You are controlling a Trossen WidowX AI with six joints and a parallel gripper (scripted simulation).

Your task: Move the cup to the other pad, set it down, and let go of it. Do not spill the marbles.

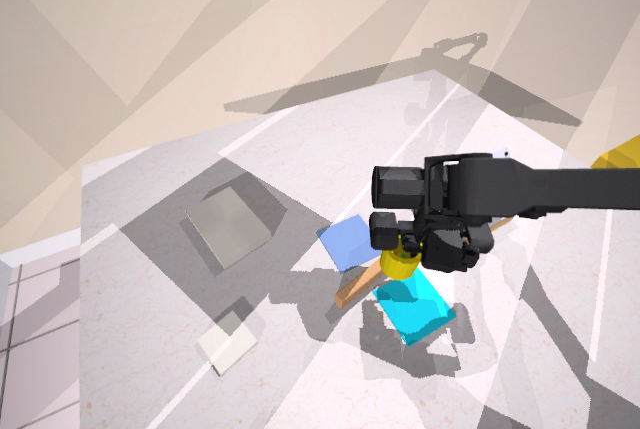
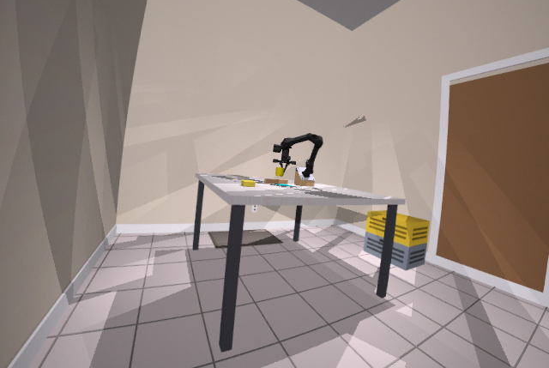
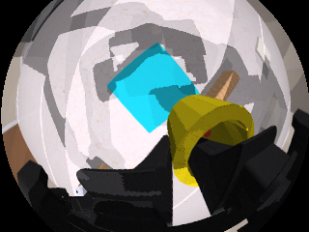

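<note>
Now: gripper tip 2 cm short of the cyan pad, 4 cm to the right of it and 11 cm above it. From my gripper tip the other things lie so: yellow cup (2 cm ahead, 2 cm to the right); wooden bar (2 cm ahead, 5 cm to the right, 9 cm below).
</note>
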